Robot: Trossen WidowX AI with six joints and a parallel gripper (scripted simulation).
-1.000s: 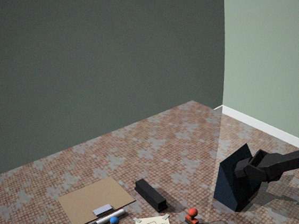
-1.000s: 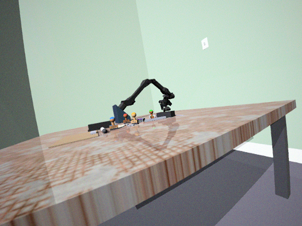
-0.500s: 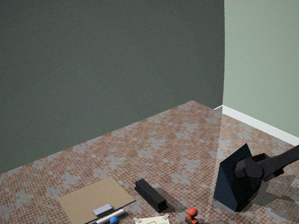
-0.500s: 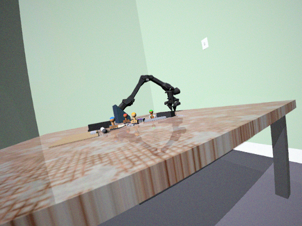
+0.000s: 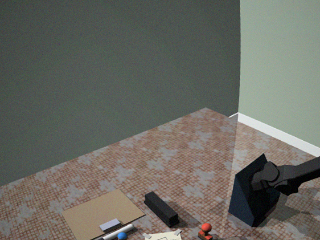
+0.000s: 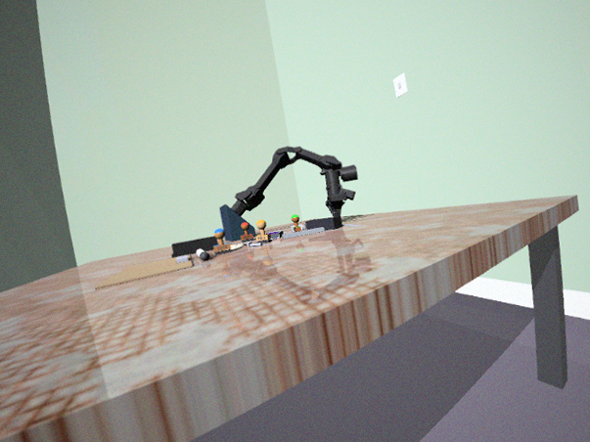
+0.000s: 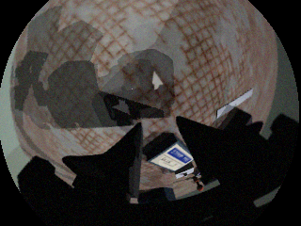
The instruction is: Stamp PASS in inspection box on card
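Right now the green-knobbed stamp is 230 mm to the right of my gripper tip, 60 mm ahead of it and 10 mm above it. Round my gripper tip: red-knobbed stamp 370 mm to the right, 40 mm behind, 10 mm above; purple ink pad 300 mm to the right, 20 mm ahead; grey bar 250 mm to the right, 140 mm ahead.
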